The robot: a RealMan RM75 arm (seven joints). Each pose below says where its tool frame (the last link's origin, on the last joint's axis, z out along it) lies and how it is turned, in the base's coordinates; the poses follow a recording.
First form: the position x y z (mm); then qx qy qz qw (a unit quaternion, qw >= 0).
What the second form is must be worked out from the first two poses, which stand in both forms.
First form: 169 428 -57 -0.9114 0.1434 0.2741 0.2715
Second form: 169 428 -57 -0.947 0.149 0.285 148.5
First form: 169 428 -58 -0.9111 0.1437 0.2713 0.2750
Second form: 169 428 -58 -0.948 0.149 0.282 148.1
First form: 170 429 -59 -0.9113 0.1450 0.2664 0.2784
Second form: 170 429 -59 -0.949 0.151 0.277 147.7
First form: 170 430 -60 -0.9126 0.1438 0.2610 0.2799
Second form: 170 430 -60 -0.951 0.150 0.272 147.5
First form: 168 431 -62 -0.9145 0.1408 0.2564 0.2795
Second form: 168 431 -62 -0.952 0.147 0.267 147.5
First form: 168 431 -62 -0.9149 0.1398 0.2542 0.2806
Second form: 168 431 -62 -0.953 0.146 0.265 147.4
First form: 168 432 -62 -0.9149 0.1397 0.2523 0.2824
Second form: 168 432 -62 -0.954 0.146 0.263 147.2
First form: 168 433 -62 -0.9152 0.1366 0.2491 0.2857
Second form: 168 433 -62 -0.955 0.143 0.260 146.8
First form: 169 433 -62 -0.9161 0.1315 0.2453 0.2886
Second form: 169 433 -62 -0.957 0.137 0.256 146.5
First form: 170 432 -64 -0.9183 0.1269 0.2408 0.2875
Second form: 170 432 -64 -0.959 0.132 0.251 146.6
